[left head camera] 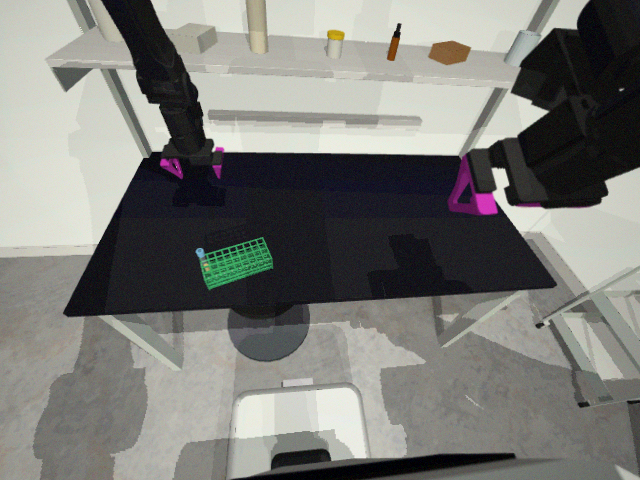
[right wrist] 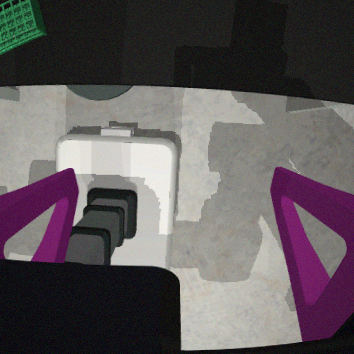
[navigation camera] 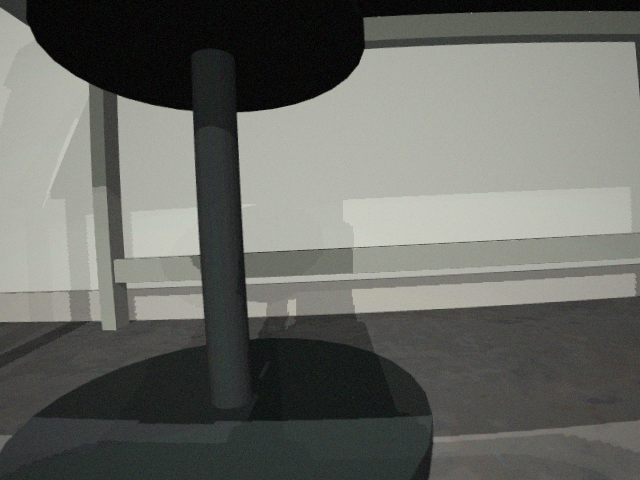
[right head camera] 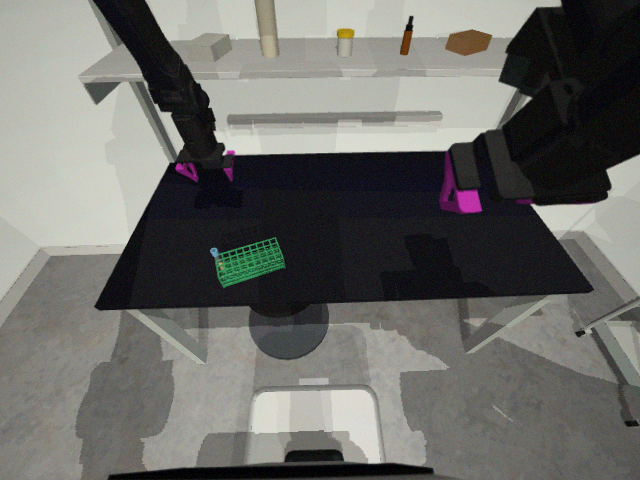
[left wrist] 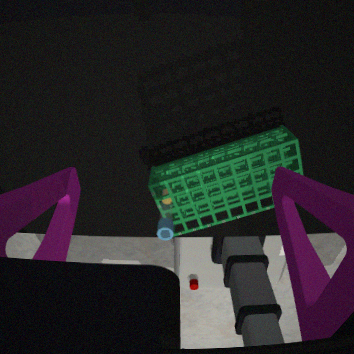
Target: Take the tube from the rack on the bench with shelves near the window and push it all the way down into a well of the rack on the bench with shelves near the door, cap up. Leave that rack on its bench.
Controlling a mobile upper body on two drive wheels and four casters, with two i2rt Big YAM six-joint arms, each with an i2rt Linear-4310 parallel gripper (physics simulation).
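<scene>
The pictures have my left gripper in them, and it can be seen in the right head camera view and in the left wrist view as well. My right gripper is there too, visible also in the left head camera view and the right wrist view. A green wire rack appears in the pictures. So do a brown hexagon and a bench with shelves.
</scene>
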